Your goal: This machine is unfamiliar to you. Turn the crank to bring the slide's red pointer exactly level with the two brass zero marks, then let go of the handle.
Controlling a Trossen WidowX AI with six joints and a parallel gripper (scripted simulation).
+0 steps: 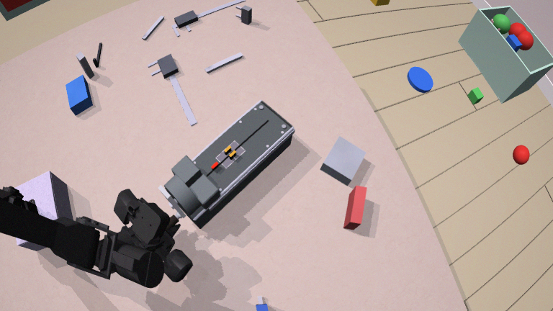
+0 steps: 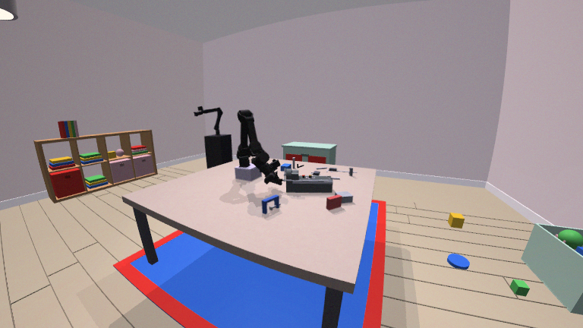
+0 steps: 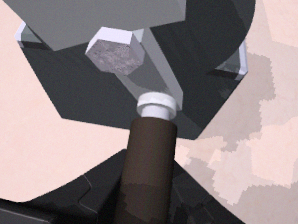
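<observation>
Right now my gripper tip is 20 mm past the dark brown crank handle and 30 mm below it. The rest, counted from my gripper tip: red pointer 120 mm ahead, 40 mm to the left, 50 mm above; then red block 310 mm ahead, 150 mm to the right, 10 mm below; then grey block 360 mm ahead, 50 mm to the right, 20 mm below.
</observation>
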